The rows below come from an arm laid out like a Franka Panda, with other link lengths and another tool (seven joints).
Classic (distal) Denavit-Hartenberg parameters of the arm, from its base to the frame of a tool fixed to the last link. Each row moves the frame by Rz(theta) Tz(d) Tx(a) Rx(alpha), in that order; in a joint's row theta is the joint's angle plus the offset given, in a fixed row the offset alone. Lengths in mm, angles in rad.
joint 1: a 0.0; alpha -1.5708; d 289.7; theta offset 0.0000
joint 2: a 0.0; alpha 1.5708; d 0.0; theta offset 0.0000
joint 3: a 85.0; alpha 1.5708; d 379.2; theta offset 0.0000
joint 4: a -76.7; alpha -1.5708; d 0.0; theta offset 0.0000
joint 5: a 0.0; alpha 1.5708; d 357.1; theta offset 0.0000
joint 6: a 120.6; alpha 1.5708; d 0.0; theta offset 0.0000
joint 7: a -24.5; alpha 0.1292; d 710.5; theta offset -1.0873
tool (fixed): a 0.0; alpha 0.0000; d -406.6; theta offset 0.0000
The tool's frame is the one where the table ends.
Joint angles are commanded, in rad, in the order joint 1, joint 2, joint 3, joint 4, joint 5, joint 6, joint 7. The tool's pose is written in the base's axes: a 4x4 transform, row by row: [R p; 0 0 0 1], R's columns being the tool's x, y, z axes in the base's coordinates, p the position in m. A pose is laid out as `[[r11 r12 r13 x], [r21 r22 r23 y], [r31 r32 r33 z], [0 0 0 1]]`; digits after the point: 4 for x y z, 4 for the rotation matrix.
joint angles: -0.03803 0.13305 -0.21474 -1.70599 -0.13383 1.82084 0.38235
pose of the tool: [[0.8803 0.4611 -0.1119 0.5900], [0.4602 -0.8871 -0.0351 -0.2433], [-0.1154 -0.0206 -0.9931 0.3378], [0 0 0 1]]
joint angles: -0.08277 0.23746 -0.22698 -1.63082 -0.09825 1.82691 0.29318
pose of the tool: [[0.8646 0.4825 -0.1400 0.6116], [0.4850 -0.8743 -0.0180 -0.2741], [-0.1311 -0.0524 -0.9900 0.3085], [0 0 0 1]]
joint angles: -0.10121 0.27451 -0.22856 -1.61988 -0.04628 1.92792 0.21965
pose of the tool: [[0.8460 0.5295 -0.0632 0.6474], [0.5304 -0.8478 -0.0028 -0.2820], [-0.0551 -0.0311 -0.9980 0.2998], [0 0 0 1]]
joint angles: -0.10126 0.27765 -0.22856 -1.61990 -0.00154 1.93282 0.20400
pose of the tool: [[0.8455 0.5318 -0.0490 0.6522], [0.5336 -0.8450 0.0356 -0.2722], [-0.0225 -0.0563 -0.9982 0.2953], [0 0 0 1]]
